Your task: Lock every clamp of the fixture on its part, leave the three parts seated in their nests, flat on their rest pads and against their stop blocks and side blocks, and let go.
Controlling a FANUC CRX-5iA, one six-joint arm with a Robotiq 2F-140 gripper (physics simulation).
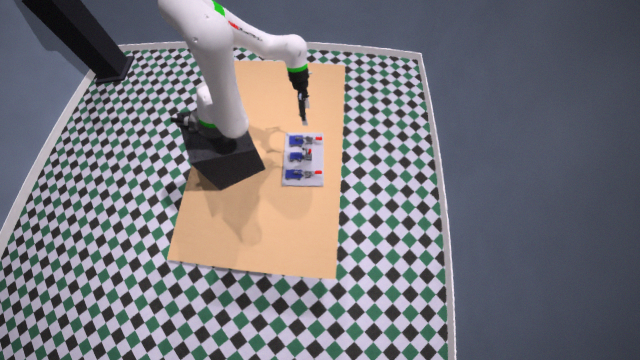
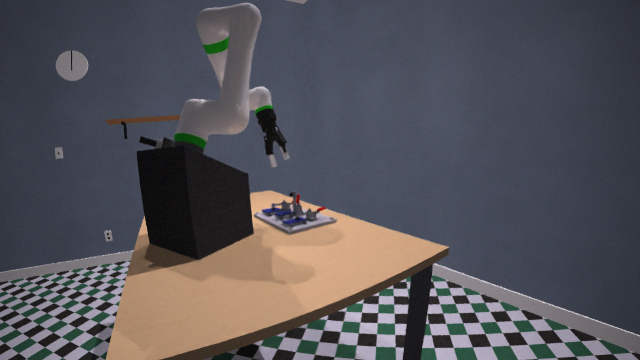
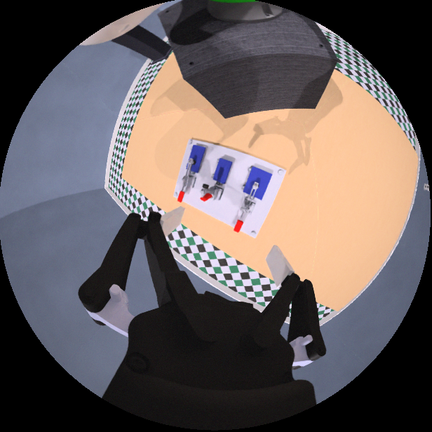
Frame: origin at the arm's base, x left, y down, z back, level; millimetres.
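Seen in the pictures: gripper, between the fingertips: (image 1: 306, 116) (image 2: 280, 163); arm's base, origin of its link: (image 1: 211, 127).
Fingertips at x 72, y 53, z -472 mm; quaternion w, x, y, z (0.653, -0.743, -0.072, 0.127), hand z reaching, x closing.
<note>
Offsets run from my fingertips to a thing's top centre. "spot": to the spot under its first point. Level surfaces: height alone.
The fixture plate {dx -119, dy +236, dz +29 mm} (image 1: 318, 162) (image 2: 327, 219) (image 3: 268, 209) carries three blue parts. The wide part {dx -6, dy +215, dz +71 mm} (image 1: 294, 140) (image 3: 264, 177) and the long narrow part {dx -225, dy +220, dz +88 mm} (image 1: 292, 174) (image 3: 199, 155) have clamp arms down over them, with red handles {dx -14, dy +194, dz -64 mm} (image 1: 318, 138) {dx -233, dy +191, dz -49 mm} (image 1: 318, 172) (image 3: 238, 226) (image 3: 181, 196) pointing outward from the robot base. The small middle part {dx -116, dy +210, dz +72 mm} (image 1: 295, 156) (image 3: 224, 166) has its clamp open, with the arm raised and the red handle {spot: dx -126, dy +150, dz -7 mm} (image 1: 309, 151) (image 2: 298, 199) (image 3: 206, 197) upright. Exact seating against the blocks is too small to tell. My gripper (image 1: 305, 114) (image 2: 279, 159) (image 3: 227, 235) is open and empty, high above the plate.
The black robot pedestal (image 1: 227, 169) (image 2: 195, 205) (image 3: 260, 82) stands beside the plate on the wooden table {dy +251 mm} (image 1: 280, 230) (image 2: 220, 300) (image 3: 345, 200). The two lowered clamps flank the raised middle one.
</note>
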